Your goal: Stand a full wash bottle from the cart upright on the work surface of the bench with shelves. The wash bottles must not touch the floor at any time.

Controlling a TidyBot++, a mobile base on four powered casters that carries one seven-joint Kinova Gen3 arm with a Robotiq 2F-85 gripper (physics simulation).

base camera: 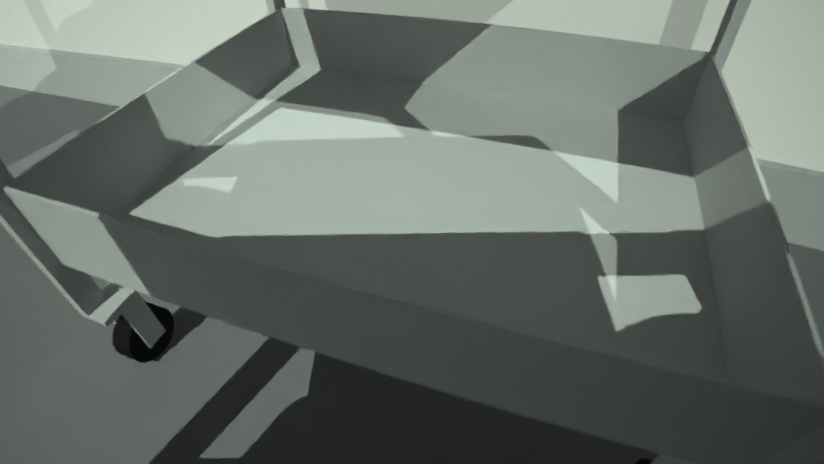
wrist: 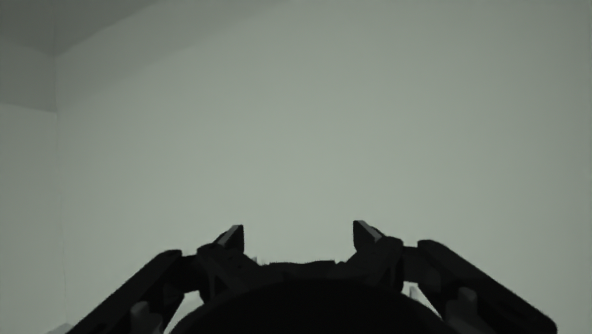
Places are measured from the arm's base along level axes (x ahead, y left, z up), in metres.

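Where they show: gripper, fingertip midpoint: (wrist: 298,234).
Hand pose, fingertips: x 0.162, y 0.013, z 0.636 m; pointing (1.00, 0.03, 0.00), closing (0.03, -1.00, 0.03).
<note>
After its pixels a point has its place.
The cart (base camera: 345,322) @[x 0.228, y 0.036, z -0.226 m] fills much of the base camera view. Its low tray is seen from above at an angle, with raised walls, corner posts and patches of light and shadow on its bottom. My gripper (wrist: 298,234) @[x 0.162, y 0.013, z 0.636 m] is open and empty in the wrist view, with a pale wall behind its fingers. Small pale bits show past the gripper's body low in the wrist view, too small to tell what they are. No wash bottle can be made out in either view, and the bench with shelves does not show.
A caster wheel (base camera: 143,334) @[x 0.304, y 0.238, z -0.358 m] stands under the cart's left corner on the grey floor (base camera: 63,374) @[x 0.284, y 0.328, z -0.396 m]. A pale wall (base camera: 789,86) @[x 0.479, y -0.348, z -0.227 m] (wrist: 310,130) @[x 0.600, y -0.020, z 0.780 m] rises behind the cart. A room corner shows at the left of the wrist view.
</note>
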